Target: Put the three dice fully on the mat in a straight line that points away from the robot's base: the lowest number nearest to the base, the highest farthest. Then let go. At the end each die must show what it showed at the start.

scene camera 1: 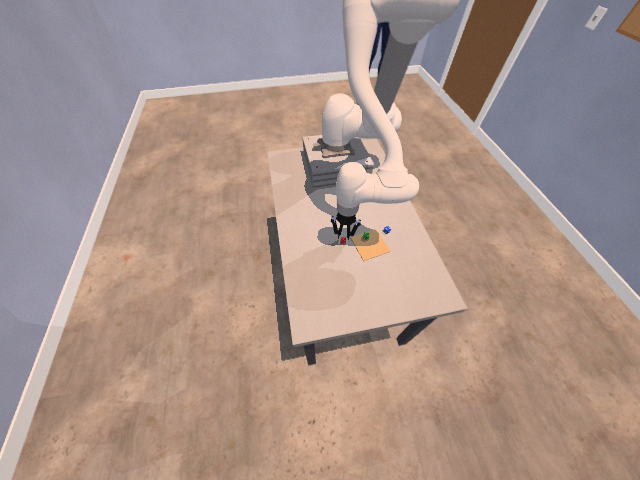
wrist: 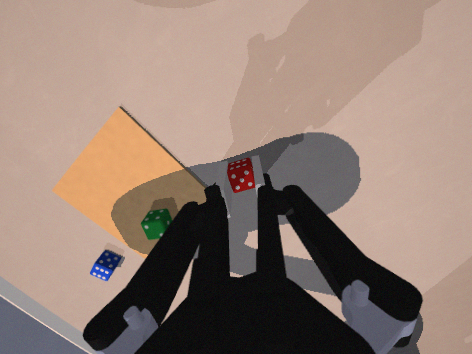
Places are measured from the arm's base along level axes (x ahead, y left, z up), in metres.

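Pixels of known places: gripper, fingertip midpoint: [scene camera 1: 342, 242] [wrist: 241, 169]; arm's base at its link origin: [scene camera 1: 335, 147].
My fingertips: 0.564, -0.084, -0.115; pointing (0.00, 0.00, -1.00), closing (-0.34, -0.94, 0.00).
Note:
For each thing: its top centre in the pictures, then the offset to it from my fingertips, as dx, dy, dz. Level surfaces: height alone.
- red die at its top centre: [wrist: 242, 180] [scene camera 1: 343, 239] +0.000, +0.000, +0.025
- green die at its top centre: [wrist: 154, 230] [scene camera 1: 366, 234] -0.003, +0.114, +0.029
- orange mat at its top centre: [wrist: 133, 195] [scene camera 1: 370, 244] +0.037, +0.124, +0.004
- blue die at its top centre: [wrist: 100, 273] [scene camera 1: 387, 228] -0.023, +0.227, +0.025
- light table at its surface level: dz +0.000
The gripper [scene camera 1: 343, 238] [wrist: 242, 182] points down beside the mat and is shut on the red die [scene camera 1: 343, 241] [wrist: 242, 176]. In the wrist view the die's large face shows five pips and a narrower face shows six. Whether it touches the table is unclear. The green die [scene camera 1: 366, 236] [wrist: 156, 224] sits on the orange mat [scene camera 1: 373, 251] [wrist: 102, 162], towards its base-side corner; its lower face in the wrist view shows two pips. The blue die [scene camera 1: 387, 229] [wrist: 106, 265] lies on the table off the mat, showing a five-pip and a six-pip face. A finger hides part of the mat.
The light table [scene camera 1: 330, 320] [wrist: 75, 60] carries the mat and dice. The grey robot base block [scene camera 1: 324, 178] stands at its far end in the scene view. The green die is between the red and blue dice sideways. A table edge shows at the wrist view's lower left.

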